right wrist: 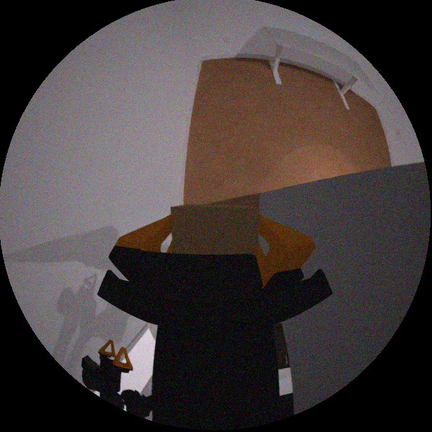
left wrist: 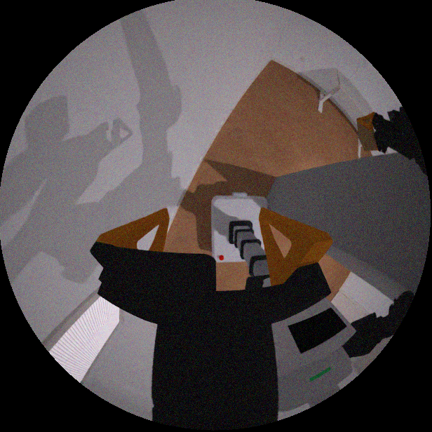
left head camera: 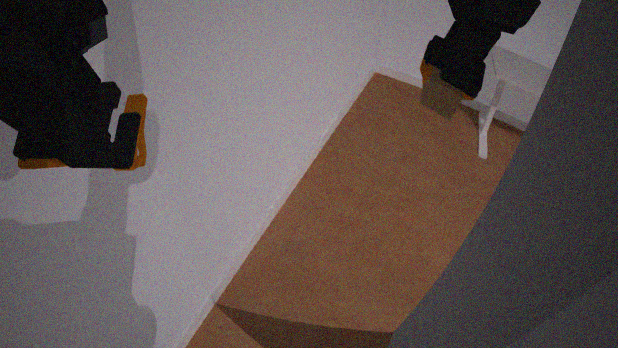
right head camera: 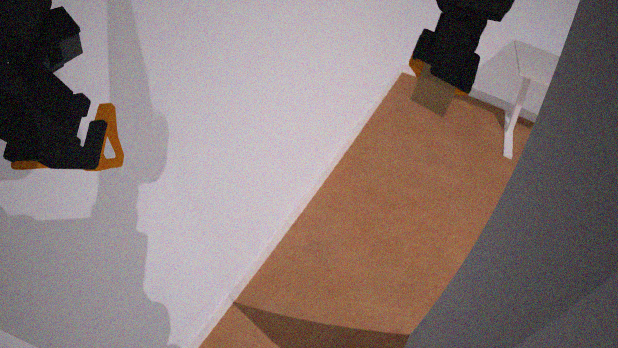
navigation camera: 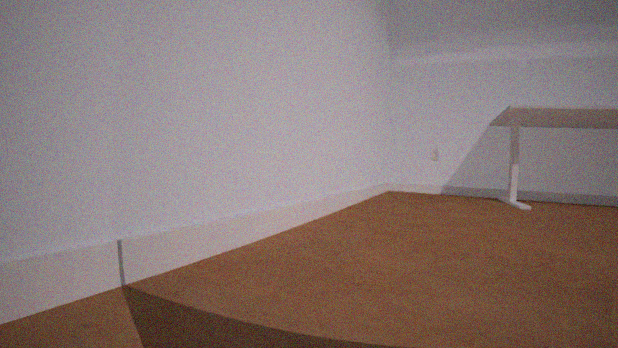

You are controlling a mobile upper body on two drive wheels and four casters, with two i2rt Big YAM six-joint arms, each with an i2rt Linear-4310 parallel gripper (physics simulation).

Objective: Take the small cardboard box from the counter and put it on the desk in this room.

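Places are measured from the left arm's base along level axes (x ahead, y left, z up), in millimetres.
Where they show: left gripper, fingertip midpoint: [left head camera: 108, 159] [right head camera: 92, 161].
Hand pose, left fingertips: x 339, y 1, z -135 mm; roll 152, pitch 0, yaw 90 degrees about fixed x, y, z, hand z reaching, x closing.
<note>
After its pixels a point has its place.
The small cardboard box [left head camera: 442, 100] {y -437, x 527, z -173 mm} [right head camera: 434, 94] {y -439, x 527, z -169 mm} [right wrist: 215, 230] [left wrist: 367, 140] is brown and sits between the orange fingers of my right gripper, which is shut on it and holds it in the air. My left gripper [left wrist: 213, 212] is open and empty, near the wall at the left in both head camera views. The desk shows in the navigation camera at the right, with a flat top [navigation camera: 560, 118] {y -2150, x 1926, z -719 mm} and a white leg. Its white leg [left head camera: 489, 120] {y -1865, x 2090, z -1235 mm} [right head camera: 515, 120] [right wrist: 276, 65] also shows in the head camera and right wrist views. The counter cannot be made out for certain.
A pale wall [navigation camera: 200, 110] {y 48, x 926, z -1054 mm} [left head camera: 240, 100] {y -49, x 1109, z -566 mm} runs along the left side. A large dark grey surface [left head camera: 560, 200] {y -565, x 311, z -173 mm} [right head camera: 550, 190] {y -585, x 348, z -189 mm} [right wrist: 340, 250] fills the right side of the head views. The brown floor [navigation camera: 400, 260] {y -465, x 976, z -1414 mm} lies between the wall and the desk.
</note>
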